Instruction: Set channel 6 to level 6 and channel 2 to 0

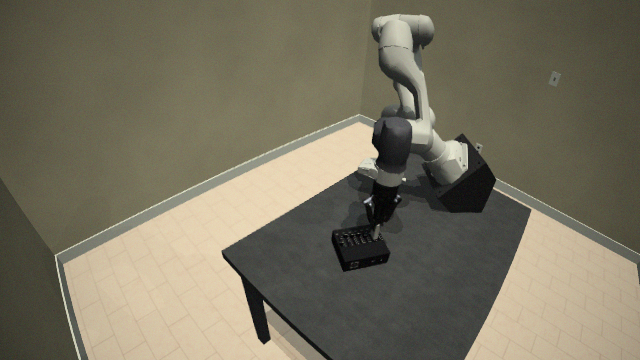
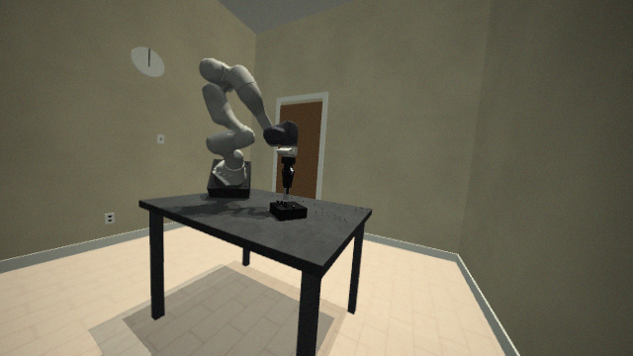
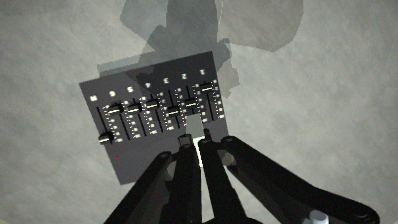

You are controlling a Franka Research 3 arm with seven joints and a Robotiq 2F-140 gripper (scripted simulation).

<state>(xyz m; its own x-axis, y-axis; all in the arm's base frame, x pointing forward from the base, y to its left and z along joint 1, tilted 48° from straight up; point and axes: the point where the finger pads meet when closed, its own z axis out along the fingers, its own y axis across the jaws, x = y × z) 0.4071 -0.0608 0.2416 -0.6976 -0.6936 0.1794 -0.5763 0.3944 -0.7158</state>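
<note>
Right now the channel 2 cap is 4 cm below my hand, 2 cm to the right of it and 2 cm behind it. Round my hand: channel 1 cap (4 cm below, 4 cm behind, 1 cm to the right); then channel 6 cap (9 cm to the right, 4 cm below, 3 cm ahead).
</note>
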